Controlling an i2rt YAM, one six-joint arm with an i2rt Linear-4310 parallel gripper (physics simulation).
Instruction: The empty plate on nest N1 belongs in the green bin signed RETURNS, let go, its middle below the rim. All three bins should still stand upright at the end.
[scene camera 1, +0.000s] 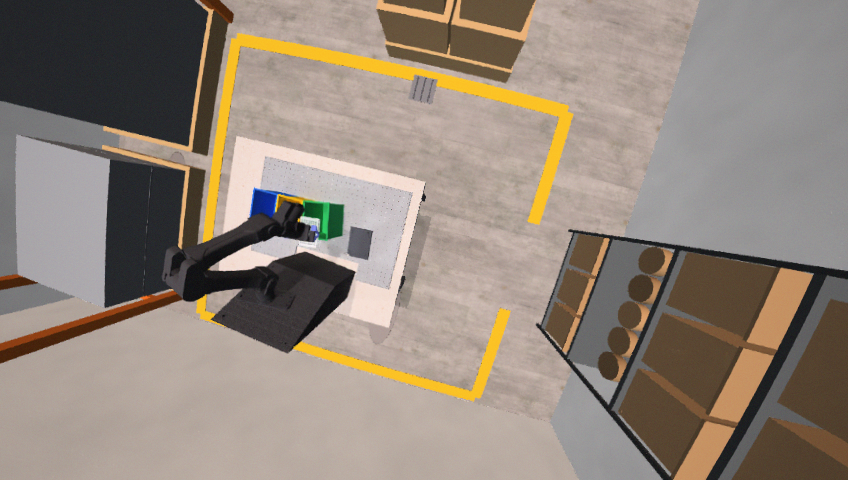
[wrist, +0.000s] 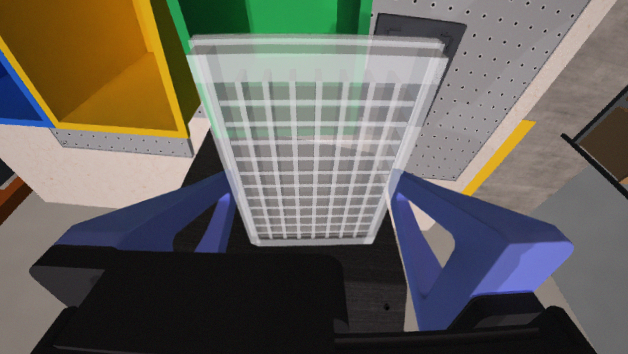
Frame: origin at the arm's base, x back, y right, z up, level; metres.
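Seen in the pictures: gripper, between the fingertips: (scene camera 1: 309, 233) (wrist: 313, 177); arm's base, origin of its link: (scene camera 1: 267, 297).
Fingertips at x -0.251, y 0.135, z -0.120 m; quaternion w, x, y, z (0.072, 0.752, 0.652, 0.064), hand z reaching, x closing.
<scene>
Pixels of each thing's top centre, then the offset from my fingertips to it. "spot": a spot on its surface instead. Level surfaces: height alone.
- green bin, centre of its top: (wrist: 271, 27) (scene camera 1: 315, 220) dx -0.054, dy -0.020, dz -0.089 m
- dark grey pad, a spot on its surface: (wrist: 420, 25) spot: dx +0.006, dy +0.140, dz -0.257 m
- yellow bin, centre of its top: (wrist: 69, 30) (scene camera 1: 287, 215) dx -0.080, dy -0.161, dz -0.089 m
- blue bin, centre of its top: (scene camera 1: 262, 209) dx -0.113, dy -0.287, dz -0.089 m
- table, height of its surface: dz -0.282 m
The clear, gridded empty plate (scene camera 1: 308, 240) (wrist: 305, 150) is between the two blue fingers of my gripper (scene camera 1: 313, 231) (wrist: 313, 177), which is shut on its long sides. The green bin (scene camera 1: 335, 221) (wrist: 300, 17) stands upright. In the wrist view, the plate's far part overlaps the green bin's near side, which shows through it. In the scene view, the plate is at the bin's near left side; its height against the rim is hard to tell. The RETURNS sign cannot be read in either view. A dark grey pad (scene camera 1: 360, 242) (wrist: 420, 25) lies right of the green bin; its label cannot be read.
The yellow bin (wrist: 120, 100) stands upright left of the green one, partly behind the arm in the scene view. The blue bin (scene camera 1: 261, 203) (wrist: 15, 100) stands upright beyond it. The arm's black pedestal (scene camera 1: 285, 297) is at the near side of the table (scene camera 1: 368, 309).
</scene>
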